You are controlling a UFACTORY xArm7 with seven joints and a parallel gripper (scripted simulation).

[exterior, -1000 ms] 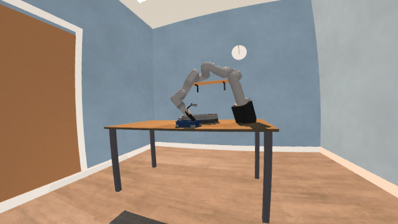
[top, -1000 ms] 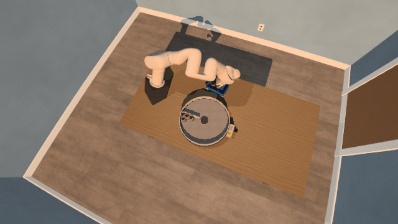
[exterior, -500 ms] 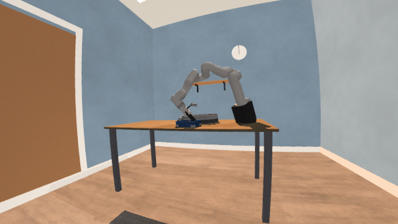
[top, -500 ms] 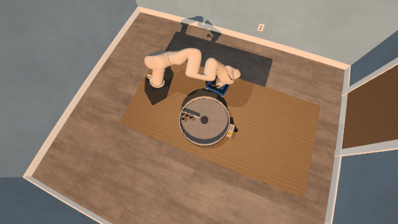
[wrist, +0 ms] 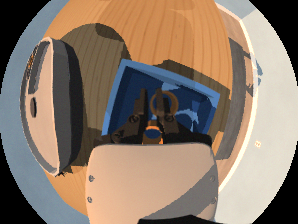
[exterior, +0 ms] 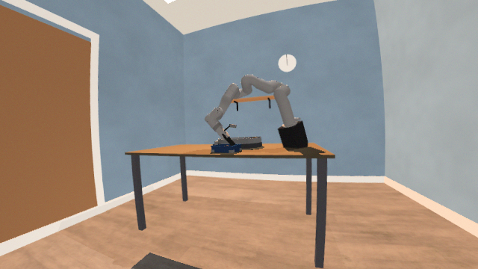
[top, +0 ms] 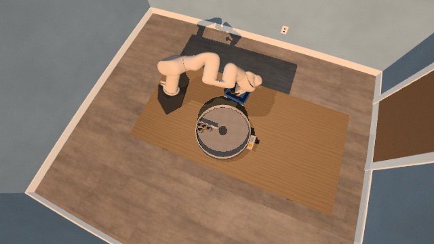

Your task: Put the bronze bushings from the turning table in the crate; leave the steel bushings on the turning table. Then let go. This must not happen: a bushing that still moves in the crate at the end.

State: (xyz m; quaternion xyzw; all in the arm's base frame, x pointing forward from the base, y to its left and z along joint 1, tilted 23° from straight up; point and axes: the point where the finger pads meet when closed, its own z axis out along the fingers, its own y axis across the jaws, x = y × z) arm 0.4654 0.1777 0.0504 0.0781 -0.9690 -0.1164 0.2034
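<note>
Now: hand 40 mm short of the blue crate and 40 mm above it. Also, from my hand: round grey turning table (20 mm ahead, 360 mm to the right, 10 mm below).
</note>
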